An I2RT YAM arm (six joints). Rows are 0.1 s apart.
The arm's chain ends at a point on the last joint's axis. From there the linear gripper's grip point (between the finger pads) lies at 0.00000 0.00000 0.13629 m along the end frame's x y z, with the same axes.
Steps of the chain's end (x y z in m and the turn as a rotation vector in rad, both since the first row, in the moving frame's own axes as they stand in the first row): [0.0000, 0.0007, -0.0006, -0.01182, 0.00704, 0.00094]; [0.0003, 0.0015, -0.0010, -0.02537, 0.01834, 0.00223]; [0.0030, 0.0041, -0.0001, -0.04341, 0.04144, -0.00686]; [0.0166, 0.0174, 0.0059, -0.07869, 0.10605, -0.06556]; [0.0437, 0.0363, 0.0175, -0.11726, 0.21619, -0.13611]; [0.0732, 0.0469, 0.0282, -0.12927, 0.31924, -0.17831]
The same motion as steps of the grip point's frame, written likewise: [0.0010, 0.0023, -0.0006, -0.01182, 0.00704, 0.00094]; [0.0028, 0.0050, -0.0011, -0.02537, 0.01834, 0.00223]; [0.0087, 0.0100, -0.0003, -0.04341, 0.04144, -0.00686]; [0.0314, 0.0276, 0.0047, -0.07869, 0.10605, -0.06556]; [0.0739, 0.0501, 0.0134, -0.11726, 0.21619, -0.13611]; [0.1172, 0.0602, 0.0202, -0.12927, 0.31924, -0.17831]
